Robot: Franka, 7 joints.
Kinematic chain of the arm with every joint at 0, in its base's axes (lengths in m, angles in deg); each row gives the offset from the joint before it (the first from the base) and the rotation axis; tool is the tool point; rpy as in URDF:
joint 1: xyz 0 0 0.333 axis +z
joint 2: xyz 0 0 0 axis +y
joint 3: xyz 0 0 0.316 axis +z
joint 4: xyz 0.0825 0 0 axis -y
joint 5: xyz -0.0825 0 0.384 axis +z
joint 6: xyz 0 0 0 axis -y
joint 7: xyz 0.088 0 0 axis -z
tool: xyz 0 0 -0.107 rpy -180 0 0
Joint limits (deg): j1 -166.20..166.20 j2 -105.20..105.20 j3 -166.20..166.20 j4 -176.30..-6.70 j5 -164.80..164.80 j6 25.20..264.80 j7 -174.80..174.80
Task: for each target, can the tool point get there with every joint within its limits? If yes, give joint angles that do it. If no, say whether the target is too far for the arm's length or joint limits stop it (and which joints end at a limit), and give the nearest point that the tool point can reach.
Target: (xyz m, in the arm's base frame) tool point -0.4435 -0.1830 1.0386
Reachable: yes | joints 40.58 -23.90 120.22 -24.00 121.91 121.75 -59.03
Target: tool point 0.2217 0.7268 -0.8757
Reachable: no: too far | nearest point 0.1469 0.4816 -0.3130 | short by 0.618 m
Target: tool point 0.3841 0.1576 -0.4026
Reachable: no: joint limits stop it (at a limit: joint 2) | nearest point 0.3723 0.1528 -0.3472 | short by 0.057 m
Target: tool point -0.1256 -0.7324 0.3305
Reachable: yes | joints -141.21 53.33 52.83 -87.93 -47.82 158.05 48.43
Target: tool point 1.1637 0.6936 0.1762
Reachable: no: too far | nearest point 0.7320 0.4363 0.2344 | short by 0.506 m
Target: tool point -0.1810 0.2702 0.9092
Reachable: yes | joints 19.84 -70.59 27.47 -106.21 -70.23 159.05 -5.73
